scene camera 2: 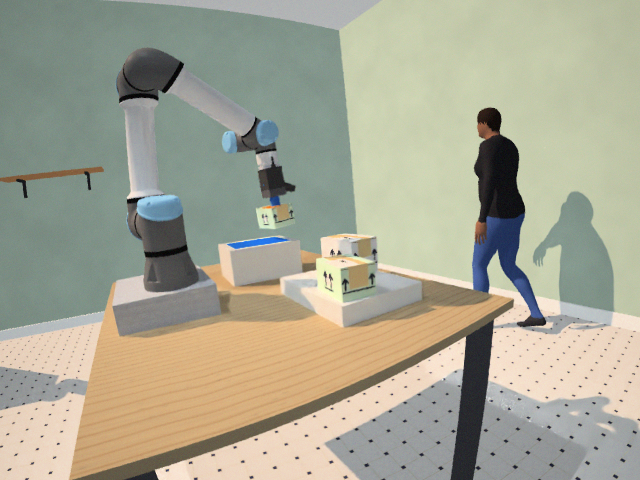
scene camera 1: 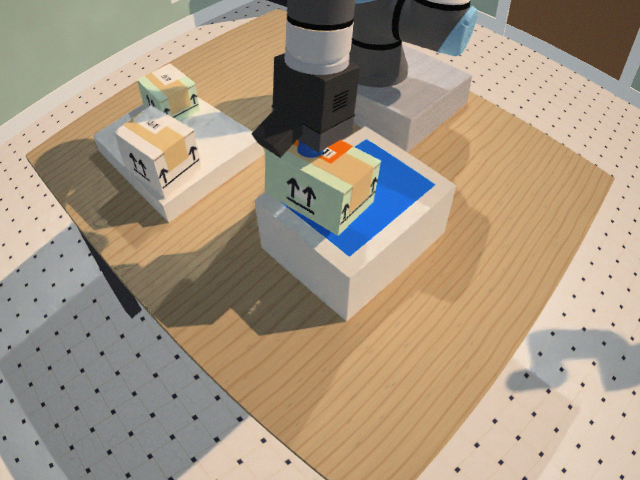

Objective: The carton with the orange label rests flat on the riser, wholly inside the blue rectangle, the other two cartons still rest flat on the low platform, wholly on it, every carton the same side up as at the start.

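Frame: origin at the arm's base, x ahead, y left, z up, level; millimetres.
Where they show: hand at its tool point: [scene camera 2: 276,209] [scene camera 1: 309,157]; arm's base at its link origin: [scene camera 2: 171,283] [scene camera 1: 374,69].
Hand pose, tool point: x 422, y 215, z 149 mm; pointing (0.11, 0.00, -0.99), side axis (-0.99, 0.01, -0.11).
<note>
Things, the pixels of their top centre, and the offset from my tool point. Level surfaces: height alone.
- carton with the orange label, top centre: [scene camera 1: 320,153] [scene camera 2: 273,204] dy +18, dx -2, dz +18 mm
- riser at its top centre: [scene camera 1: 359,190] [scene camera 2: 256,242] dy +22, dx -81, dz -112 mm
- blue rectangle at its top centre: [scene camera 1: 359,190] [scene camera 2: 256,242] dy +22, dx -81, dz -112 mm
- white carton at its top centre: [scene camera 1: 151,130] [scene camera 2: 347,237] dy -337, dx +66, dz -85 mm
- green carton at its top centre: [scene camera 1: 164,81] [scene camera 2: 343,260] dy -494, dx -60, dz -108 mm
- low platform at its top centre: [scene camera 1: 169,135] [scene camera 2: 345,280] dy -412, dx -2, dz -184 mm
- wooden table at its surface level: dz -232 mm
The carton with the orange label [scene camera 1: 321,188] [scene camera 2: 276,217] is pale green with tan tape and hangs level, arrows up, in the air above the riser [scene camera 1: 305,263] [scene camera 2: 266,262]. My suction gripper [scene camera 1: 310,148] [scene camera 2: 275,200] is on its top face and holds it. The blue rectangle [scene camera 1: 395,206] [scene camera 2: 258,242] is on the riser's top, partly hidden by the carton in scene camera 1. A white carton [scene camera 1: 149,155] [scene camera 2: 341,243] and a green carton [scene camera 1: 173,98] [scene camera 2: 333,279] rest flat, arrows up, on the low platform [scene camera 1: 222,134] [scene camera 2: 398,289].
The robot's grey base block [scene camera 1: 439,93] [scene camera 2: 165,307] stands on the wooden table [scene camera 1: 413,335] [scene camera 2: 217,382] beside the riser. The low platform is on the other side of the riser. A person [scene camera 2: 498,180] in a black top stands on the floor beyond the table.
</note>
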